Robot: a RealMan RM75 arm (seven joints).
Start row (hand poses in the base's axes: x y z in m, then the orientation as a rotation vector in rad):
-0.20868, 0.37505, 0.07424, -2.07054, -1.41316, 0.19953
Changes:
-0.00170, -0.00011, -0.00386, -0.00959, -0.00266, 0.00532
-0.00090, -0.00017, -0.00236, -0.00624, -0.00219, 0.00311
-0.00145, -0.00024, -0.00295, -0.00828, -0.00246, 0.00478
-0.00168, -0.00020, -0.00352, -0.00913, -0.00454, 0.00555
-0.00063, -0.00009, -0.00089, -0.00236, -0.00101, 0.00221
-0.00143, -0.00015, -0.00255, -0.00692, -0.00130, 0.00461
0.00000, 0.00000, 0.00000, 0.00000, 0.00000, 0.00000
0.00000, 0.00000, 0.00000, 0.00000, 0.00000, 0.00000
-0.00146, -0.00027, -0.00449, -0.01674, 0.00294, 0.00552
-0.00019, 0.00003, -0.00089, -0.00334, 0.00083, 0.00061
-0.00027, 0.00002, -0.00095, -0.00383, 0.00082, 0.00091
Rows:
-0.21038, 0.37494, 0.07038, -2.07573, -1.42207, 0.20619
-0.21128, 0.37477, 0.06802, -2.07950, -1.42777, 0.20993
-0.21273, 0.37453, 0.06507, -2.08388, -1.43577, 0.21563
-0.21441, 0.37433, 0.06155, -2.08920, -1.44597, 0.22019
-0.21504, 0.37424, 0.06066, -2.08998, -1.44935, 0.22184
-0.21647, 0.37409, 0.05811, -2.09287, -1.45627, 0.22765
-0.21647, 0.37409, 0.05811, -2.09287, -1.45627, 0.22765
-0.21647, 0.37409, 0.05811, -2.09287, -1.45627, 0.22765
-0.21793, 0.37382, 0.05362, -2.10119, -1.46338, 0.24576
-0.21812, 0.37385, 0.05273, -2.10308, -1.46412, 0.24945
-0.21839, 0.37387, 0.05178, -2.10515, -1.46527, 0.25363

